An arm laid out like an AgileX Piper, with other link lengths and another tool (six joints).
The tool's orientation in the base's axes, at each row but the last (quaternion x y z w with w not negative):
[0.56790, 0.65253, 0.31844, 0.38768]
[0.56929, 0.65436, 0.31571, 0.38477]
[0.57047, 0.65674, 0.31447, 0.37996]
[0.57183, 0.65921, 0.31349, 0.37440]
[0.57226, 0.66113, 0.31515, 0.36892]
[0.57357, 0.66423, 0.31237, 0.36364]
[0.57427, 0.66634, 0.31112, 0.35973]
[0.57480, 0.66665, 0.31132, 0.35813]
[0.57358, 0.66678, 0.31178, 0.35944]
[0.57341, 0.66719, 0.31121, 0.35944]
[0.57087, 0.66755, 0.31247, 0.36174]
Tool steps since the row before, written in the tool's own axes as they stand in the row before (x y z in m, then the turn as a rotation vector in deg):
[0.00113, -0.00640, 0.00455, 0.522, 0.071, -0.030]
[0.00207, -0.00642, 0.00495, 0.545, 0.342, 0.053]
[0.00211, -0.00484, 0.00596, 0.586, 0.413, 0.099]
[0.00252, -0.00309, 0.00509, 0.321, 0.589, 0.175]
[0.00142, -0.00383, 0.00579, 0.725, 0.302, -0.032]
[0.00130, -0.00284, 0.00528, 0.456, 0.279, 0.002]
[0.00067, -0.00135, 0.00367, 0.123, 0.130, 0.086]
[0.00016, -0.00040, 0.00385, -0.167, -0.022, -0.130]
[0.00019, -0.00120, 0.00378, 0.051, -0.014, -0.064]
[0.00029, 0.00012, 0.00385, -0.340, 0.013, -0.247]
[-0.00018, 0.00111, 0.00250, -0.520, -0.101, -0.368]
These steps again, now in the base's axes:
[0.00072, 0.00003, -0.00790, -0.019, 0.527, 0.000]
[0.00093, 0.00094, -0.00826, 0.187, 0.589, 0.186]
[0.00252, 0.00123, -0.00745, 0.260, 0.640, 0.217]
[0.00257, 0.00195, -0.00560, 0.434, 0.403, 0.361]
[0.00280, 0.00081, -0.00646, 0.078, 0.762, 0.178]
[0.00282, 0.00086, -0.00538, 0.116, 0.492, 0.174]
[0.00229, 0.00047, -0.00321, 0.132, 0.141, 0.046]
[0.00299, 0.00011, -0.00247, -0.107, -0.169, 0.073]
[0.00250, 0.00002, -0.00309, -0.065, 0.048, 0.017]
[0.00326, 0.00032, -0.00205, -0.171, -0.335, 0.188]
[0.00271, 0.00000, -0.00041, -0.318, -0.531, 0.182]

